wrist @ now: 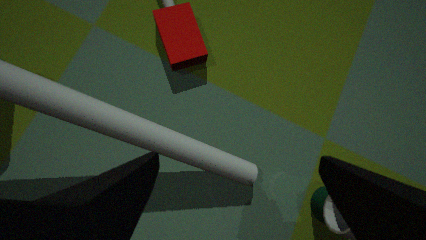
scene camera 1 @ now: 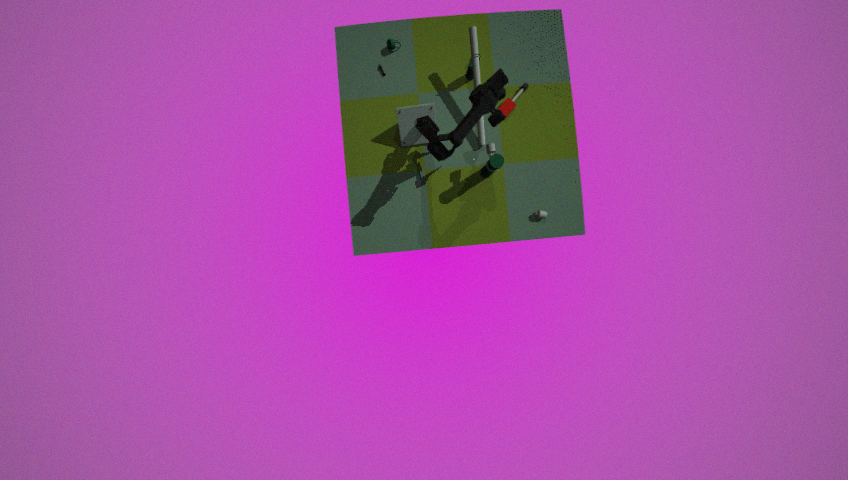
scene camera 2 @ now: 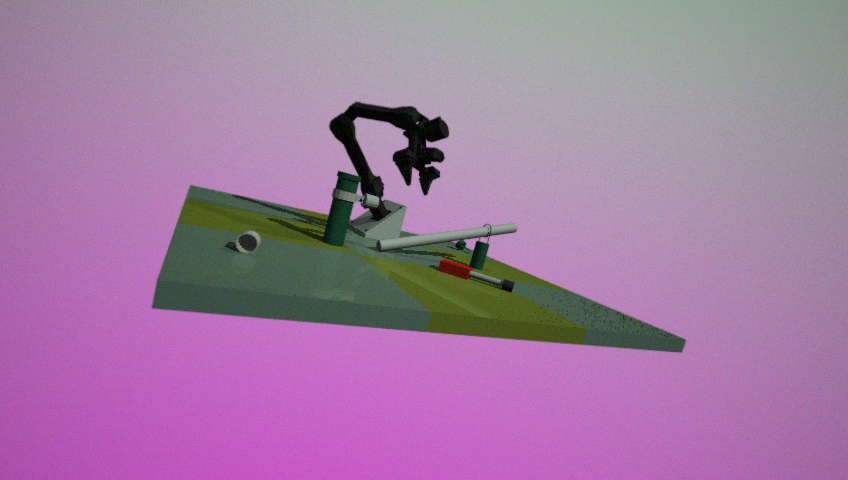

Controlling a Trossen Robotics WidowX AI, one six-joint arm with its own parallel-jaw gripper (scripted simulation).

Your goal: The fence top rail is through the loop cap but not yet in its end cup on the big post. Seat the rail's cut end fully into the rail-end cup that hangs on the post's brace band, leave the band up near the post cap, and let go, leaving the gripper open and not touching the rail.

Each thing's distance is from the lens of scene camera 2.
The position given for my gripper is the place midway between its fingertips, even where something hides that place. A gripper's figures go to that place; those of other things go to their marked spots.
my gripper (scene camera 2: 417, 190): 130 cm
grey top rail (scene camera 2: 419, 240): 133 cm
red-handled tool (scene camera 2: 446, 266): 122 cm
big green post (scene camera 2: 340, 211): 119 cm
The marked spots on the big green post and the grey top rail are 29 cm apart.
